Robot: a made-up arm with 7 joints. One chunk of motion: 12 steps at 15 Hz.
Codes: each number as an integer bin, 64 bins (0 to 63) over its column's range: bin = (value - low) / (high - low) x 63, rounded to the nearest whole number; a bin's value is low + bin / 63 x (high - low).
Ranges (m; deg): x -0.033..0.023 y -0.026..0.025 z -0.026..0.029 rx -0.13..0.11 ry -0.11..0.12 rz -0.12..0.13
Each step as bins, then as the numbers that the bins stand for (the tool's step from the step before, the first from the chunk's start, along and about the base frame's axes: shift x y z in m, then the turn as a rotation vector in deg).
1 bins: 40 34 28 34 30 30
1 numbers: 0.00256 0.00152 -0.00156 0.000 0.000 -0.001
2 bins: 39 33 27 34 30 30
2 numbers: 0.00167 0.00071 -0.00243 0.000 0.000 -0.001
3 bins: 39 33 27 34 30 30
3 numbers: 0.00167 0.00071 -0.00243 0.000 0.000 -0.001
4 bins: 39 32 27 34 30 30
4 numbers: 0.00167 -0.00010 -0.00243 0.000 0.000 -0.001
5 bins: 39 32 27 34 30 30
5 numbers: 0.00167 -0.00010 -0.00243 0.000 0.000 -0.001
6 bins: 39 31 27 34 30 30
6 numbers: 0.00167 -0.00090 -0.00243 0.000 0.000 -0.001
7 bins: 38 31 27 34 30 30
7 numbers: 0.00078 -0.00090 -0.00243 0.000 0.000 -0.001
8 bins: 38 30 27 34 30 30
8 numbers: 0.00078 -0.00171 -0.00243 0.000 0.000 -0.001
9 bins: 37 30 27 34 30 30
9 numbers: -0.00011 -0.00171 -0.00243 0.000 0.000 -0.001
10 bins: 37 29 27 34 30 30
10 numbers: -0.00011 -0.00252 -0.00243 0.000 0.000 -0.001
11 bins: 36 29 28 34 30 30
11 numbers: -0.00100 -0.00252 -0.00156 0.000 0.000 -0.001
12 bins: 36 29 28 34 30 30
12 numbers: -0.00100 -0.00252 -0.00156 0.000 0.000 -0.001
